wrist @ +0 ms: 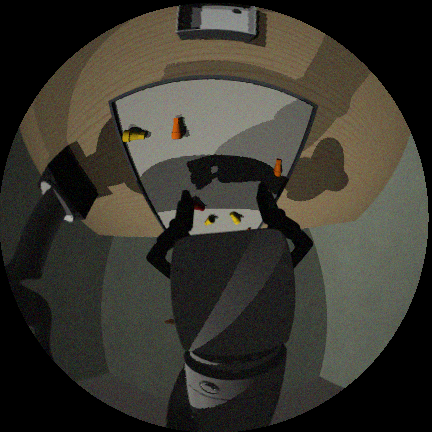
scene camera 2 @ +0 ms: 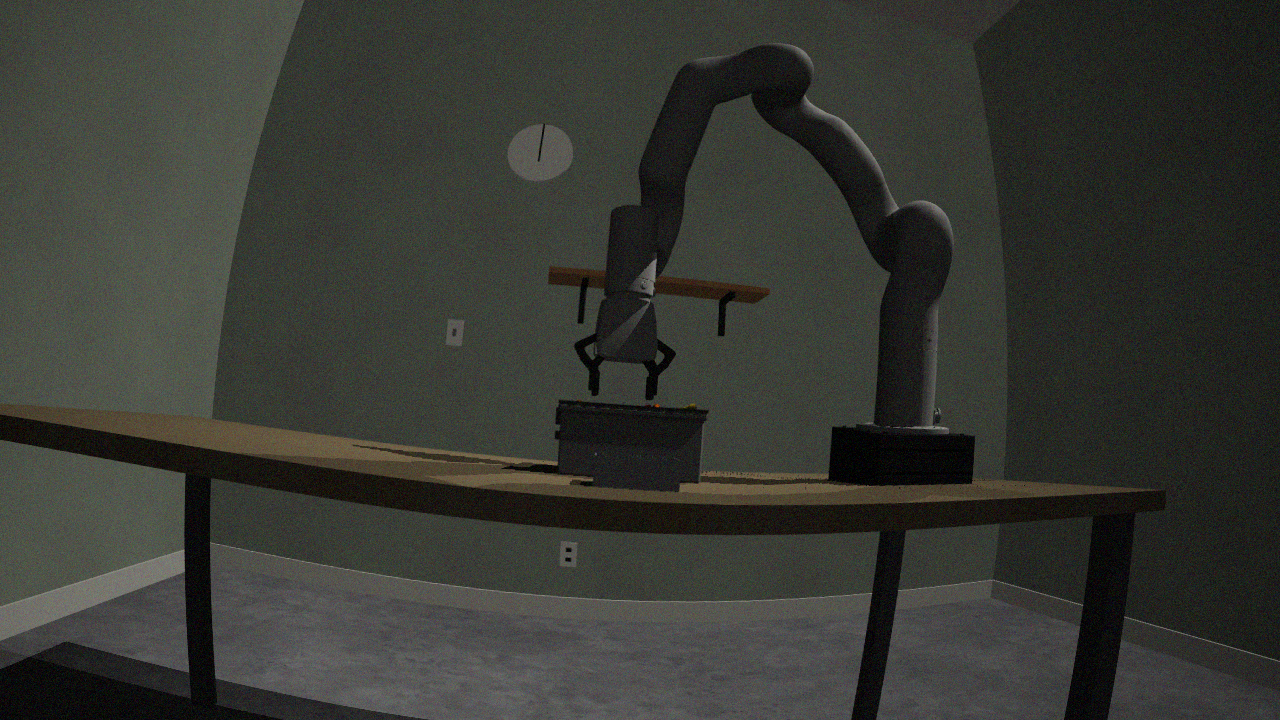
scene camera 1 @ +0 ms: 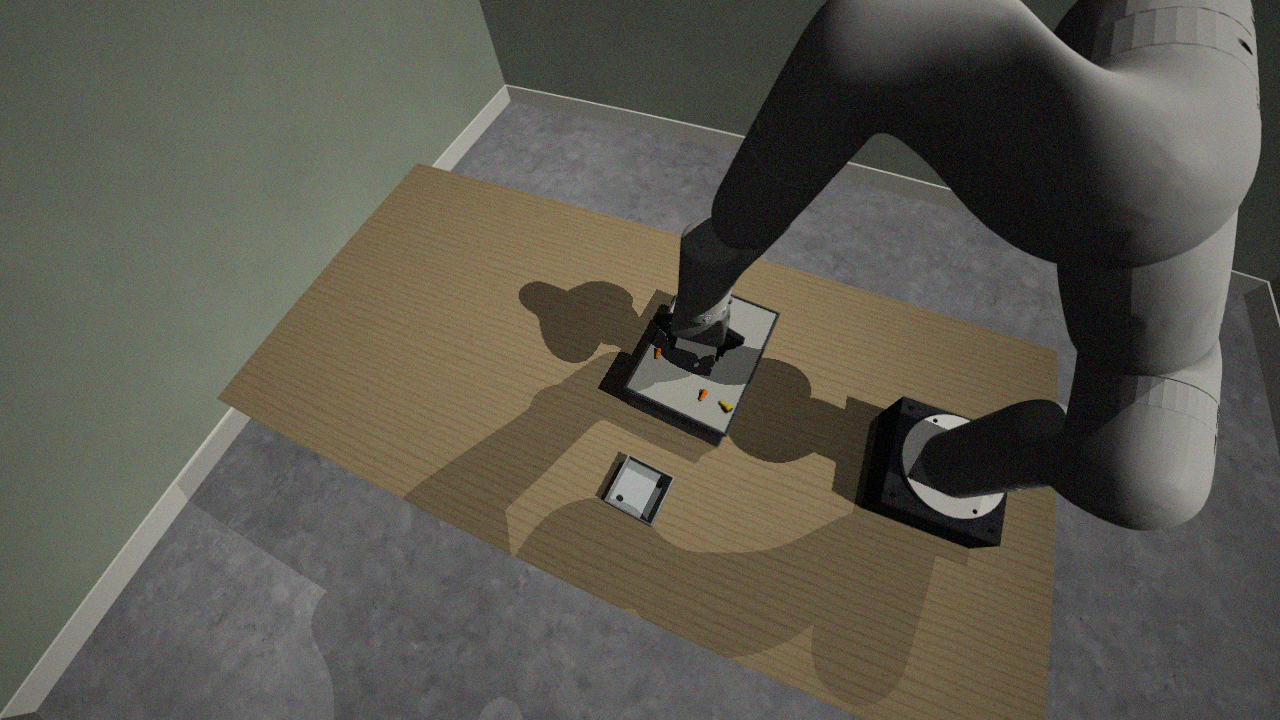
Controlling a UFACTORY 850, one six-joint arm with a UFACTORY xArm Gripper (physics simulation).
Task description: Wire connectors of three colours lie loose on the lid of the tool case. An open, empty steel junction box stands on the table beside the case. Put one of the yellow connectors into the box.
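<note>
My gripper [scene camera 2: 622,394] [wrist: 224,192] is open and empty, pointing down a little above the tool case [scene camera 1: 662,380] [scene camera 2: 581,438] [wrist: 215,95]. On its lid, one yellow connector [scene camera 1: 725,406] [wrist: 134,135] lies near a corner on the junction box's side. Two more yellow connectors [wrist: 209,220] [wrist: 235,218] lie close together in the wrist view, near the gripper body. Orange connectors [scene camera 1: 702,394] [wrist: 176,129] [wrist: 278,167] and a dark red one [wrist: 199,206], beside a fingertip in that view, also lie there. The open steel junction box [scene camera 1: 637,488] [wrist: 217,34] stands empty beside the case.
The wooden table [scene camera 1: 358,313] carries the case, the box and the arm's black base block [scene camera 1: 881,447] [scene camera 2: 902,456] [wrist: 72,182]. A wall shelf [scene camera 2: 698,288] shows behind the arm. Arm shadows fall across the lid and table.
</note>
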